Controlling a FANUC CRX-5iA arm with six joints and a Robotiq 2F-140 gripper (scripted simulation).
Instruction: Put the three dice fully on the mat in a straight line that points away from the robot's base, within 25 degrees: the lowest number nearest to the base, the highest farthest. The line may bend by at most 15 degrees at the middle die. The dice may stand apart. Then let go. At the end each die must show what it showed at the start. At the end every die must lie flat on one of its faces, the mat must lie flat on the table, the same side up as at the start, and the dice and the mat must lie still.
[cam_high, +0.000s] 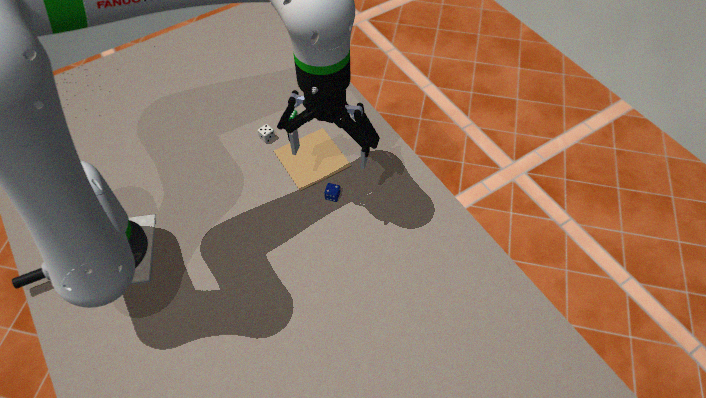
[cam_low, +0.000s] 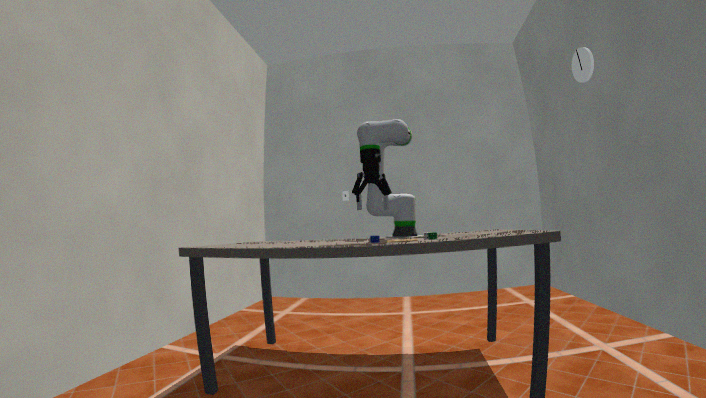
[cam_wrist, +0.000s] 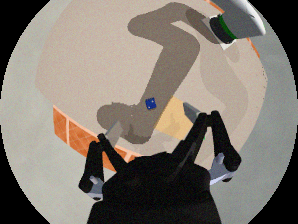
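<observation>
My gripper is now 140 mm above the blue die. The rest, counted from my hand: green die (260 mm to the left, 140 mm below); tan mat (150 mm below, 120 mm to the left); white die (230 mm to the left, 140 mm below, 70 mm behind).
</observation>
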